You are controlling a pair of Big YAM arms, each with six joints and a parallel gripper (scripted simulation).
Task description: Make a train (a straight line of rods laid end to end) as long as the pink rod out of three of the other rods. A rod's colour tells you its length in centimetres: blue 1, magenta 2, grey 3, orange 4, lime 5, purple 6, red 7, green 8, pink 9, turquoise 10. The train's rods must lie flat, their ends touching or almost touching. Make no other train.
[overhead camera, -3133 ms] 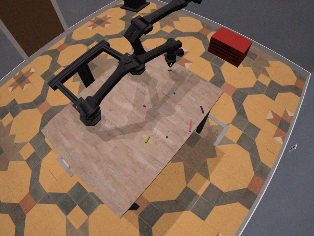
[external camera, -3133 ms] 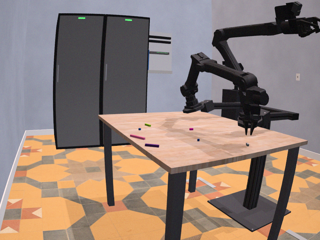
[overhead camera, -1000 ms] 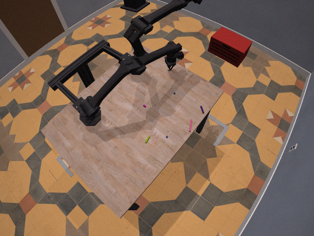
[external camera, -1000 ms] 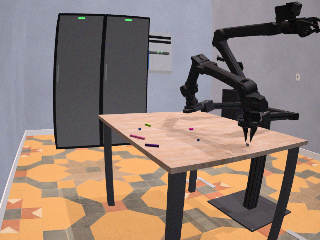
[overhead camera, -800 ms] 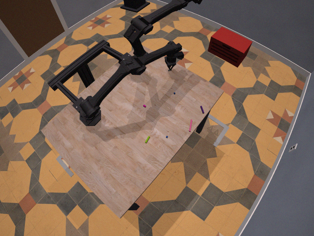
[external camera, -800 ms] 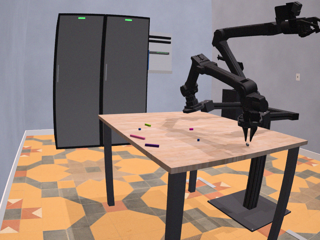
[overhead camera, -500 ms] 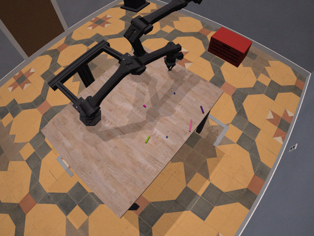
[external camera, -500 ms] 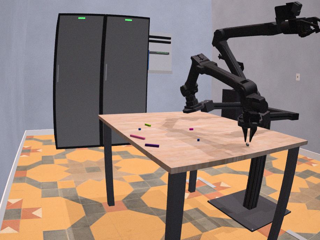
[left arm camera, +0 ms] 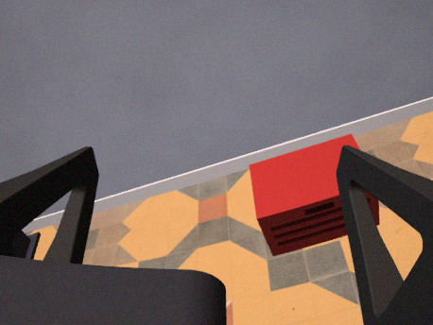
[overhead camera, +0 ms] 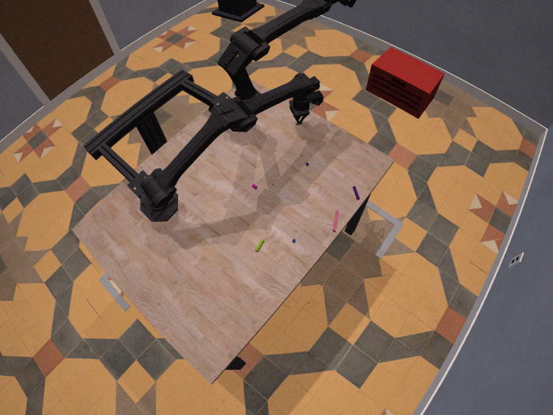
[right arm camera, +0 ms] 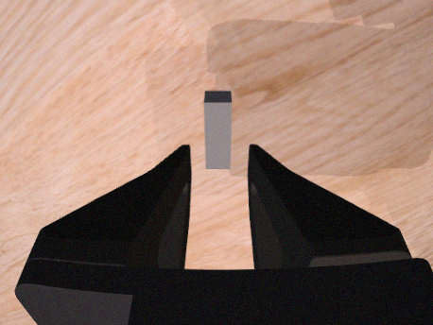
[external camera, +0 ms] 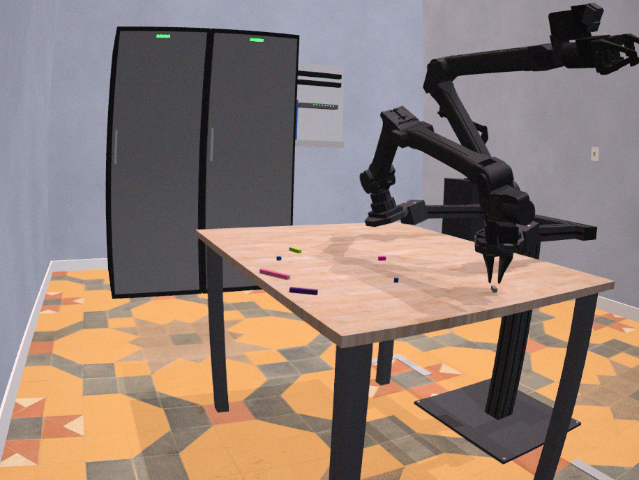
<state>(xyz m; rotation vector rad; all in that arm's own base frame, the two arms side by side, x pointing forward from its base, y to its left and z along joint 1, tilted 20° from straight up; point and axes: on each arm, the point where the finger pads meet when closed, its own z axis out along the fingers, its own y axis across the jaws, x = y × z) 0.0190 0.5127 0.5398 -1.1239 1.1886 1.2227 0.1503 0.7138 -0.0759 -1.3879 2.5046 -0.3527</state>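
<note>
Now: right hand 20 mm above the grey rod. Round my right hand: lime rod: 200 mm ahead, 600 mm to the right, 20 mm below.
</note>
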